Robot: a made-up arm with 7 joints.
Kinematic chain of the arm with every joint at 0, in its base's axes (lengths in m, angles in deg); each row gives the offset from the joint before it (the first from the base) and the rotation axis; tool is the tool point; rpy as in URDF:
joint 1: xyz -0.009 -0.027 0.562 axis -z
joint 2: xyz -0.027 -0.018 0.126 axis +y
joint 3: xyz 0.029 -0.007 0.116 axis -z
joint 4: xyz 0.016 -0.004 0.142 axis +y
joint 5: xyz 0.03 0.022 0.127 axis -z
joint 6: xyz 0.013 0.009 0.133 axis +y
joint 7: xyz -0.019 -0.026 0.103 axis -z
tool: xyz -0.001 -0.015 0 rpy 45.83 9.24 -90.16
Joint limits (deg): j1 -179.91..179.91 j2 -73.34..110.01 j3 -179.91..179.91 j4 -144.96..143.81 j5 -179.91..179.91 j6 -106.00..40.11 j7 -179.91..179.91
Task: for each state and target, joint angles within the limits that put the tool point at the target. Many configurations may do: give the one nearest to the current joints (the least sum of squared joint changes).
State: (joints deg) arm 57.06 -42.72 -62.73 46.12 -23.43 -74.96 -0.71
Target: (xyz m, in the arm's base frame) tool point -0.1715 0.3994 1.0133
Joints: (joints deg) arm 57.54 -65.59 -66.91 35.10 -18.41 -65.21 -1.87
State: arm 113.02 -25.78 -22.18 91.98 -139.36 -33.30 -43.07
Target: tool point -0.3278 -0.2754 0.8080
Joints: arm 136.84 11.67 3.06 85.35 -136.20 -28.63 -43.71
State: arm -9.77 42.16 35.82 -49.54 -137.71 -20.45 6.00
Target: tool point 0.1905 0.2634 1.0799
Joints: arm -24.28 53.95 49.11 -61.15 -140.26 -15.05 5.12
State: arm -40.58 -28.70 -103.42 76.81 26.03 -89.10 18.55
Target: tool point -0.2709 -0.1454 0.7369
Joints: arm -56.35 -43.01 -120.54 123.67 35.53 -98.27 20.30
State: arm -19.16 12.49 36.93 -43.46 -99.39 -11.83 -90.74
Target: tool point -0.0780 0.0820 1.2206
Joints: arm -18.84 18.20 36.23 -54.93 -98.68 -14.53 -91.42
